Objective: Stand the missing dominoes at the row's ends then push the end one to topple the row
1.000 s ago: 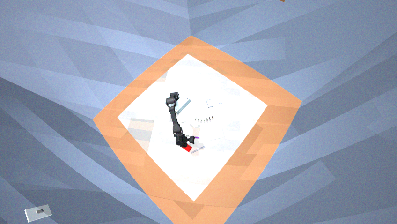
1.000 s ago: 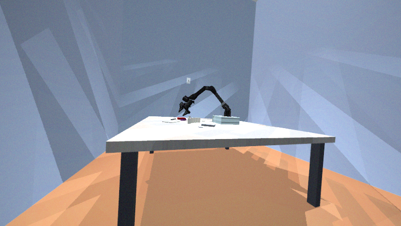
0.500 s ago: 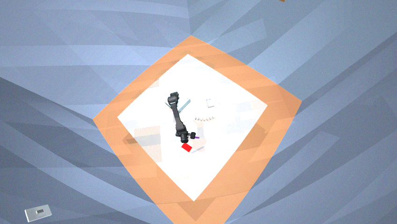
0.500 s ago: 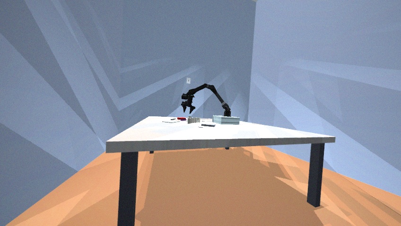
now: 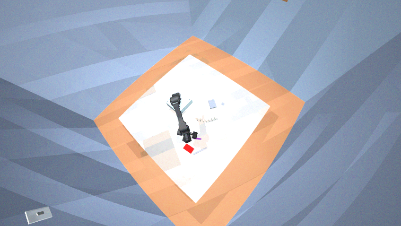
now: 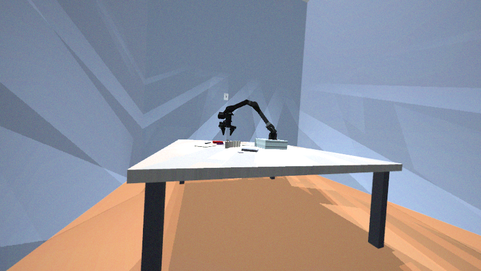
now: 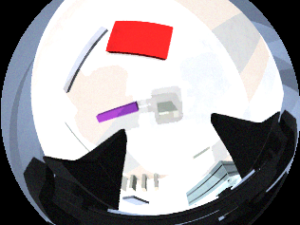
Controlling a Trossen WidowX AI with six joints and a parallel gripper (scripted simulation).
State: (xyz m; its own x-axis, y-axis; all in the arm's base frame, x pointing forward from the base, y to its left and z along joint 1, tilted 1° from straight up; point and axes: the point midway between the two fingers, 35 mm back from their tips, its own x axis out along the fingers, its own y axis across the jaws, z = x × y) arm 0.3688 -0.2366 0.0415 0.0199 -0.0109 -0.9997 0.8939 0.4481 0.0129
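Now: the purple stick 70 mm ahead of my gripper tip, 40 mm to the left of it and 80 mm below it. From my gripper tip the other things lie so: red block: 70 mm ahead, 90 mm to the right, 80 mm below; then grey pen: 170 mm ahead, 40 mm to the right, 80 mm below; then flat grey slab: 50 mm behind, 450 mm to the left, 80 mm below.
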